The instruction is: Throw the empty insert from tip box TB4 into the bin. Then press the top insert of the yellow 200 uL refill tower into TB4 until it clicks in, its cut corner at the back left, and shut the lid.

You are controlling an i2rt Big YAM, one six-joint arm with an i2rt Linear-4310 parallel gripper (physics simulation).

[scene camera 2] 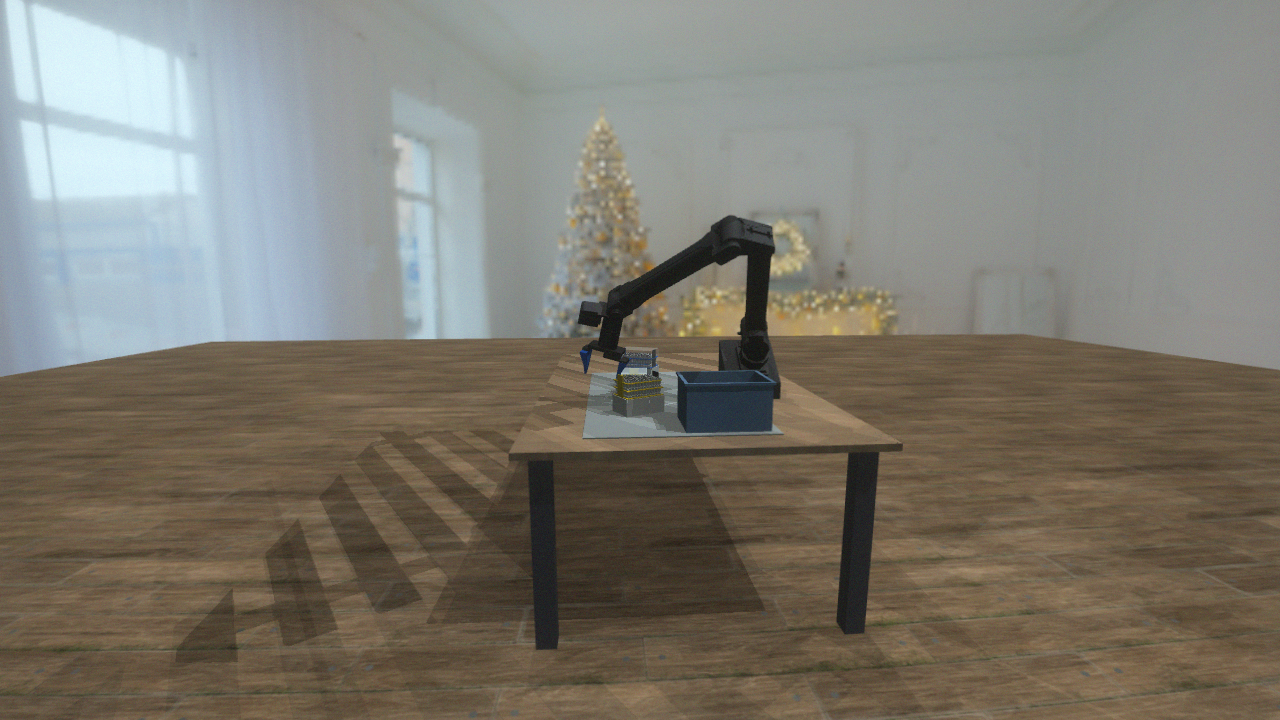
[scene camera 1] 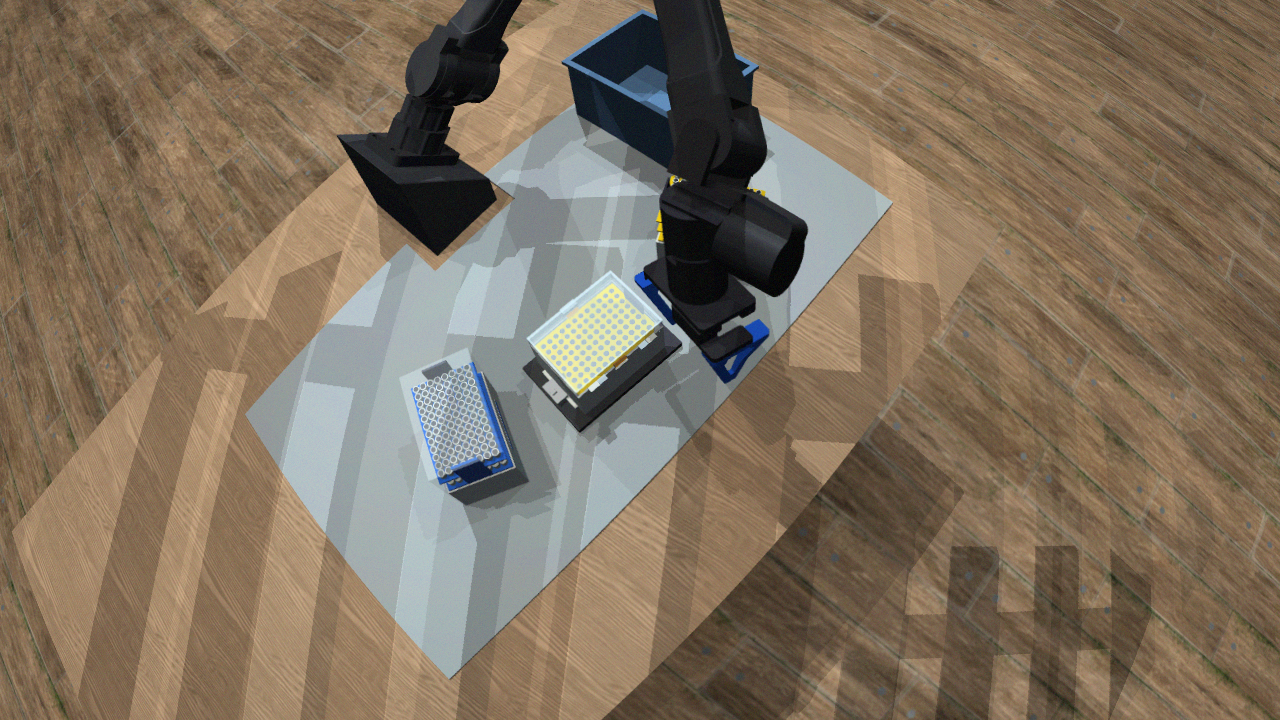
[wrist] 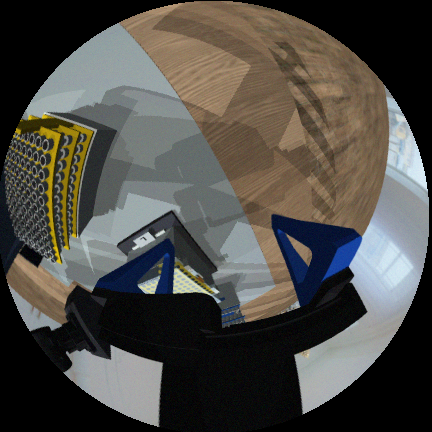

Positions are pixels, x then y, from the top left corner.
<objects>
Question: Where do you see a clear lid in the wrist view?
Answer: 183, 280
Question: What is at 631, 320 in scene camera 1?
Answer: A clear lid.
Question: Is my gripper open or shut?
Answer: Open.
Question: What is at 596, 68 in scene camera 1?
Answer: A blue bin.
</objects>
